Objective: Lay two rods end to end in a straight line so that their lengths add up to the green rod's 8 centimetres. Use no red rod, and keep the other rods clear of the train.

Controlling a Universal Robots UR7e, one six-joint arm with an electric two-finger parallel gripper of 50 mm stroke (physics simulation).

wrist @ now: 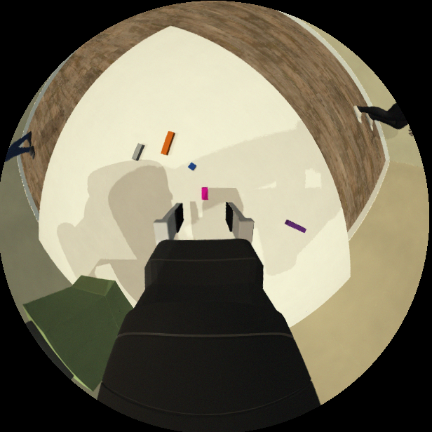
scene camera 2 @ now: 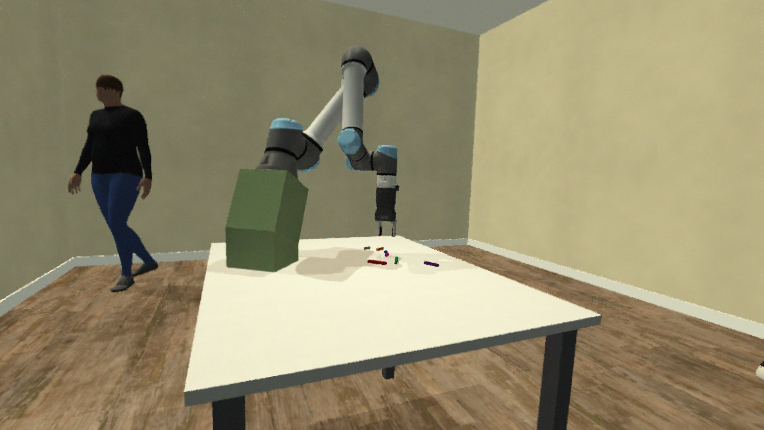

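Seen in the pictures: gripper, fingertip midpoint: [scene camera 2: 386,236]; arm's base, origin of the base link: [scene camera 2: 275,179].
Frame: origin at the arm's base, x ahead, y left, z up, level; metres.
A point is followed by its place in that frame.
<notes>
My gripper [scene camera 2: 387,231] @(x 0.416, y -0.044, z -0.210 m) [wrist: 204,211] is open and empty above the table. A short magenta rod [scene camera 2: 386,254] @(x 0.418, y -0.044, z -0.284 m) [wrist: 205,193] lies just ahead of the fingertips in the wrist view. A small blue block [scene camera 2: 386,251] @(x 0.438, y 0.008, z -0.284 m) [wrist: 192,166] lies beyond it. An orange rod [scene camera 2: 379,248] @(x 0.426, y 0.061, z -0.282 m) [wrist: 168,143] and a grey rod [scene camera 2: 366,247] @(x 0.378, y 0.092, z -0.282 m) [wrist: 138,152] lie farther off, side by side and apart. A purple rod [scene camera 2: 431,263] @(x 0.529, y -0.214, z -0.284 m) [wrist: 295,226] lies alone to the right. The green rod [scene camera 2: 396,260] @(x 0.418, y -0.151, z -0.282 m) and a red rod [scene camera 2: 376,262] @(x 0.340, y -0.150, z -0.286 m) show in the scene view; they do not show in the wrist view.
The white table [scene camera 2: 342,320] @(x 0.105, y -0.609, z -0.291 m) [wrist: 225,90] carries all the rods. The green robot base [scene camera 2: 261,219] @(x -0.053, y -0.144, z -0.126 m) [wrist: 75,325] stands on the table, left of the rods in the scene view. A person [scene camera 2: 117,138] in a black top is on the floor behind the table's left side.
</notes>
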